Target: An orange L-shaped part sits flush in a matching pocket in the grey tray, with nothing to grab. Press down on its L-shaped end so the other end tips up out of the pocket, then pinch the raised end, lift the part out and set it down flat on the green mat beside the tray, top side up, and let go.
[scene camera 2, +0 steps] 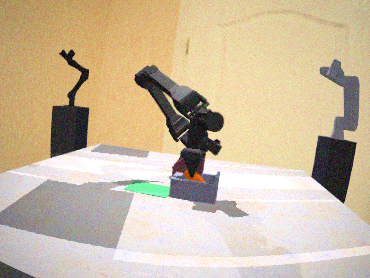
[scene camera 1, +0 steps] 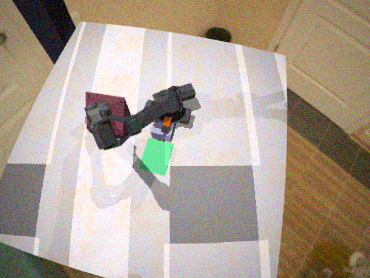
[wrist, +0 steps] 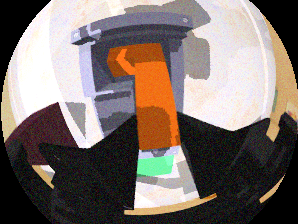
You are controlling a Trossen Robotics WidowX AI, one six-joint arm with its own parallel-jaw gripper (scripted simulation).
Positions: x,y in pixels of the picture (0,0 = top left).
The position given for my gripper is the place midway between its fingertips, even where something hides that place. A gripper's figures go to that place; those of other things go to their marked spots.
Labels:
My gripper (wrist: pixel 155 117) is 0.10 m from the lens. An orange L-shaped part (wrist: pixel 157 125): 0.08 m from the lens.

